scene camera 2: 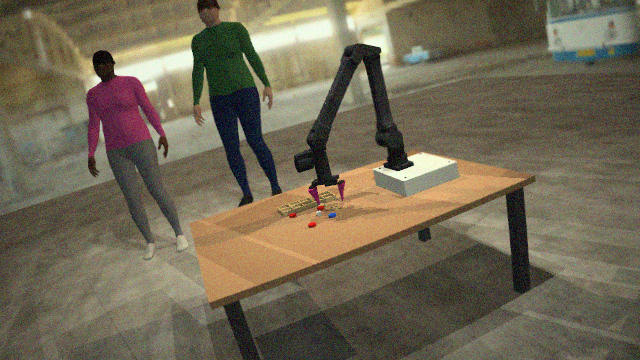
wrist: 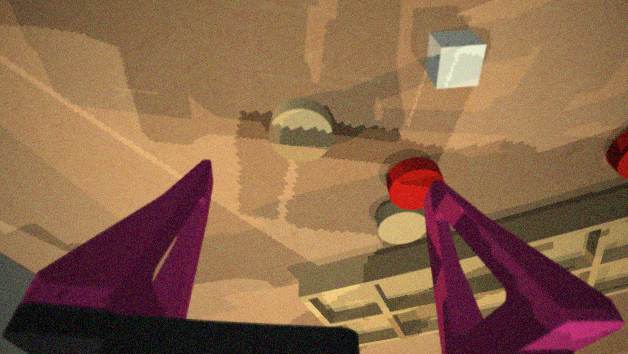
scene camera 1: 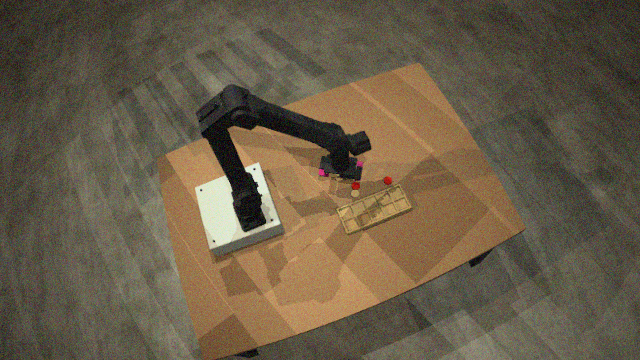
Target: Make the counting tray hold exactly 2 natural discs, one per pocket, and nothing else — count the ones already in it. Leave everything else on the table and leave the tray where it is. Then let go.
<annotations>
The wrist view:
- gripper
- counting tray: on the table
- small white cube: on the table
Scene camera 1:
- gripper
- counting tray
</annotations>
